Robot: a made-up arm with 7 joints.
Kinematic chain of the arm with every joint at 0, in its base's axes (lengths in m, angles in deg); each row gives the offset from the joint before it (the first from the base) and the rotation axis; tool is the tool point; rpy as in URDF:
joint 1: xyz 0 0 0.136 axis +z
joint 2: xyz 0 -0.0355 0.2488 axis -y
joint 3: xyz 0 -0.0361 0.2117 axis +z
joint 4: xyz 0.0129 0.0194 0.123 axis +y
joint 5: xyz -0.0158 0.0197 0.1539 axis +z
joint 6: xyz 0 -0.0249 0.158 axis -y
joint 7: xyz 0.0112 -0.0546 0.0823 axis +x
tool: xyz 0 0 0 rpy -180 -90 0
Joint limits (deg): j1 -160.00..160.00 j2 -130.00..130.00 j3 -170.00..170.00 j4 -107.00..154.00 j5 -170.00..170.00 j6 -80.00..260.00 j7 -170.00..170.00
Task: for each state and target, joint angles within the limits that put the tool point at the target. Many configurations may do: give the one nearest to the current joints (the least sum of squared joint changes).
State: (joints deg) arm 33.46 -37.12 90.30 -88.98 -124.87 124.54 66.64
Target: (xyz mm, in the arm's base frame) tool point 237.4 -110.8 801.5
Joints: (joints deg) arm 47.16 -44.71 66.32 -79.77 -130.14 128.47 66.64
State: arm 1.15 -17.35 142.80 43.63 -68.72 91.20 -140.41
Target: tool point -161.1 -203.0 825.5
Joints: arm 26.40 -16.47 166.46 103.98 -88.37 103.45 -140.41
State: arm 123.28 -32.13 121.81 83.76 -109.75 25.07 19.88
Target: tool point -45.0 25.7 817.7
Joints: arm 116.21 -67.56 148.60 119.09 -119.17 37.67 19.88
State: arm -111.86 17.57 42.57 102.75 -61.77 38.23 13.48
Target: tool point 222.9 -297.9 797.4
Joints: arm -95.82 -4.94 48.00 90.67 -64.44 35.96 13.48
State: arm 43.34 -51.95 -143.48 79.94 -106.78 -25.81 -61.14
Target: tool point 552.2 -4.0 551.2
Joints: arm 56.56 -82.14 -111.42 107.46 -111.70 -24.07 -61.14
